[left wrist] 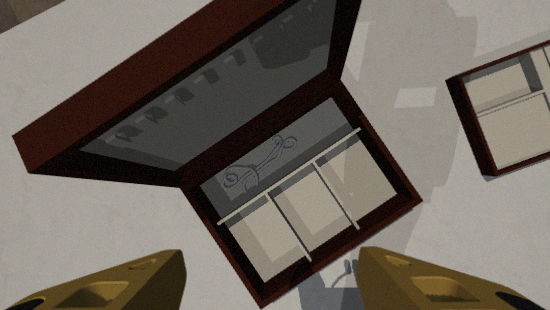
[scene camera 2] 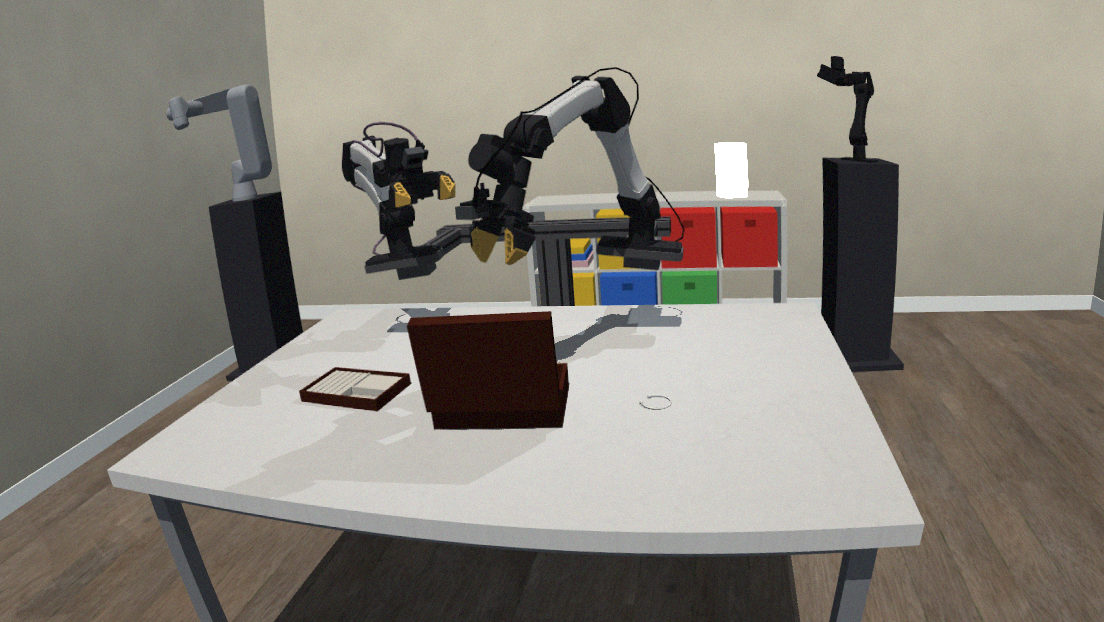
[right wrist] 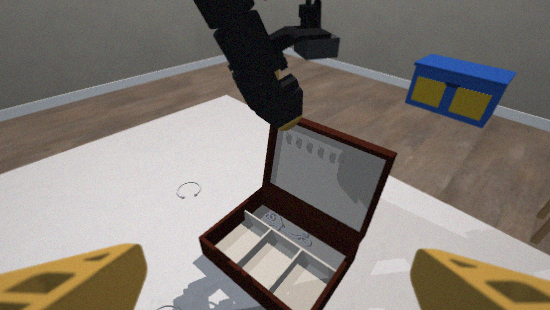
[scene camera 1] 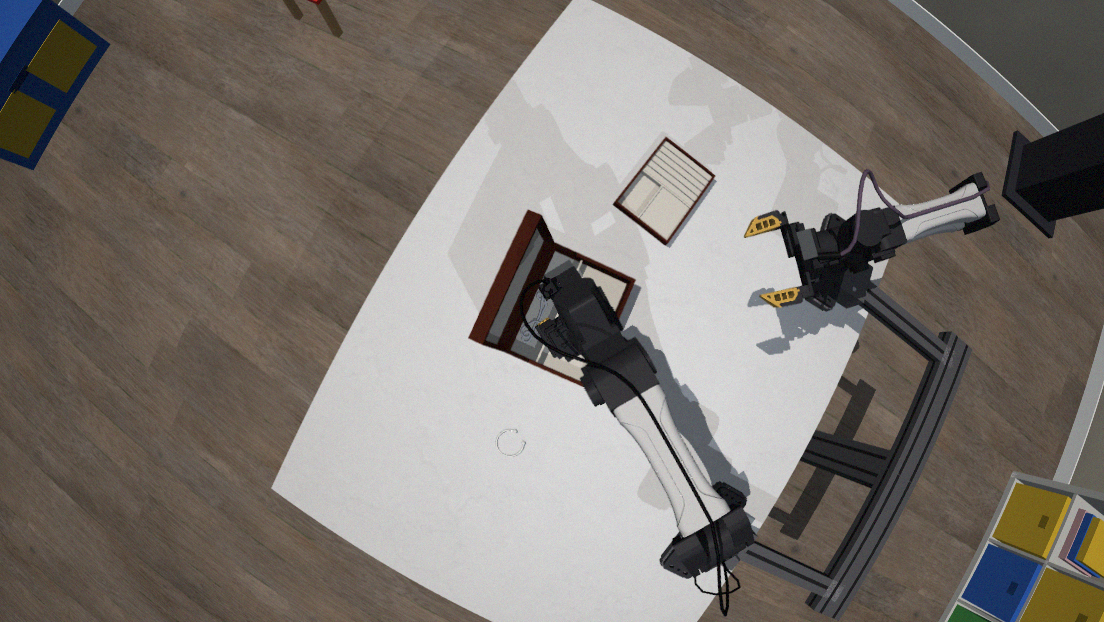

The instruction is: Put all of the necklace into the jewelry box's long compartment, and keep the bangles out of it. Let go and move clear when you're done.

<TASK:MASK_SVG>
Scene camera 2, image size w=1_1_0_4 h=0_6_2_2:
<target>my left gripper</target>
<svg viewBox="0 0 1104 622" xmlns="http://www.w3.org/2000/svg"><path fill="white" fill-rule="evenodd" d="M498 184L496 185L493 200L508 205L507 207L492 207L491 211L489 211L489 216L481 218L483 219L481 221L472 221L472 226L469 227L470 245L478 259L486 263L502 231L502 227L505 225L505 263L512 265L528 254L536 239L533 235L535 230L529 228L528 223L533 222L534 216L522 210L526 194L525 189L513 185Z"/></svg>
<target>my right gripper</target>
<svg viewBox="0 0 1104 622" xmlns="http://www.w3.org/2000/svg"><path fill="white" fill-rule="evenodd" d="M455 182L450 174L446 174L444 171L423 172L409 177L404 175L404 178L400 174L394 182L389 182L390 209L395 209L397 207L400 208L400 206L417 204L418 199L424 200L424 198L433 197L433 190L436 189L438 190L439 200L449 199L449 197L453 198L455 197Z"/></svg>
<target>jewelry box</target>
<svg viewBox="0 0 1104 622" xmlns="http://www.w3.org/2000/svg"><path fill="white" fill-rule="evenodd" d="M551 311L410 318L407 330L426 412L431 412L434 429L563 427L569 390L567 363L556 362Z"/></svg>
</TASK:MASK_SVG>
